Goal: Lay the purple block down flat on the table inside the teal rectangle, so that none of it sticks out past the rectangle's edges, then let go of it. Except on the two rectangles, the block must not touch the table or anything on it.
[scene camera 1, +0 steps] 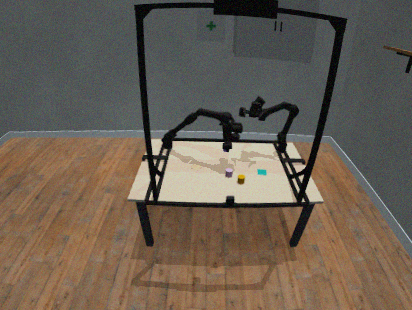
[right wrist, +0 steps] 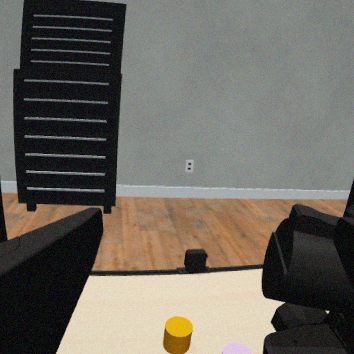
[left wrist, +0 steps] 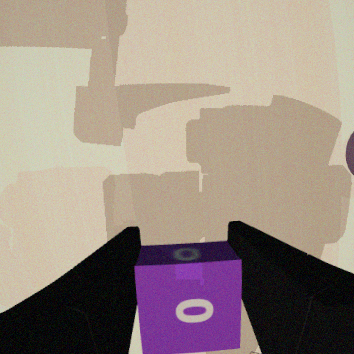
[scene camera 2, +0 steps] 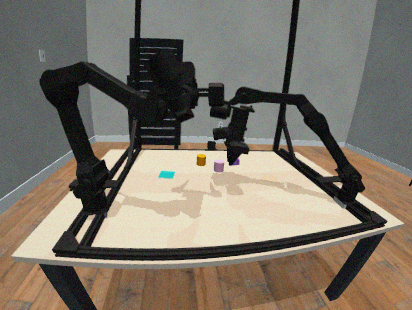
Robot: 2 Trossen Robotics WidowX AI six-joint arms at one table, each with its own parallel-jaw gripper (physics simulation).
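Places are measured from the left arm's base along level axes (x right, y ahead, z up), in centimetres.
Where they show: left gripper, fingertip midpoint: [scene camera 1: 228, 150] [left wrist: 183, 235] [scene camera 2: 229, 163]; right gripper, fingertip midpoint: [scene camera 1: 251, 118] [right wrist: 222, 225]; left arm's base, origin of the base link: [scene camera 1: 167, 146] [scene camera 2: 345, 199]; right arm's base, origin of the base link: [scene camera 1: 281, 150] [scene camera 2: 95, 207].
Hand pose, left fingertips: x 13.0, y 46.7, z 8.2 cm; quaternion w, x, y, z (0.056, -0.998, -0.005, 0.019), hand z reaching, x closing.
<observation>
Things, the pixels of their top centre, and the offset from my left fingertips. "spot": a spot on its surface instead.
- purple block, middle of its top: [left wrist: 189, 319] [scene camera 2: 234, 158] [scene camera 1: 225, 147] dx +0.1, dy -1.8, dz +2.3 cm
- teal rectangle, surface spot: [scene camera 2: 166, 174] [scene camera 1: 262, 172] spot: dx +8.3, dy +24.9, dz -10.0 cm
- lilac cylinder, middle of its top: [scene camera 2: 219, 161] [scene camera 1: 229, 169] dx +14.9, dy +1.6, dz -5.5 cm
- orange cylinder, middle of its top: [right wrist: 178, 325] [scene camera 2: 201, 155] [scene camera 1: 241, 176] dx +21.1, dy +9.7, dz -5.6 cm
- faint pale yellow patch, surface spot: [scene camera 2: 270, 178] [scene camera 1: 195, 166] spot: dx +7.7, dy -21.7, dz -10.0 cm
The purple block [scene camera 1: 225, 150] [scene camera 2: 237, 162] [left wrist: 188, 305] is held above the table, apart from the teal rectangle. A white 0 shows on it in the left wrist view. My left gripper [scene camera 1: 227, 147] [scene camera 2: 234, 159] [left wrist: 183, 235] points down and is shut on the block, one finger on each side. The teal rectangle [scene camera 1: 262, 172] [scene camera 2: 166, 174] lies flat on the table, right of the block in scene camera 1 and left of it in scene camera 2. My right gripper [scene camera 1: 242, 112] [scene camera 2: 217, 94] is open and empty, high above the table.
A lilac cylinder [scene camera 1: 229, 172] [scene camera 2: 218, 166] [right wrist: 236, 349] and an orange cylinder [scene camera 1: 241, 179] [scene camera 2: 201, 160] [right wrist: 178, 335] stand on the table between block and teal rectangle. A faint pale yellow patch [scene camera 1: 196, 167] [scene camera 2: 270, 178] lies on the other side. The two wrists are close together.
</observation>
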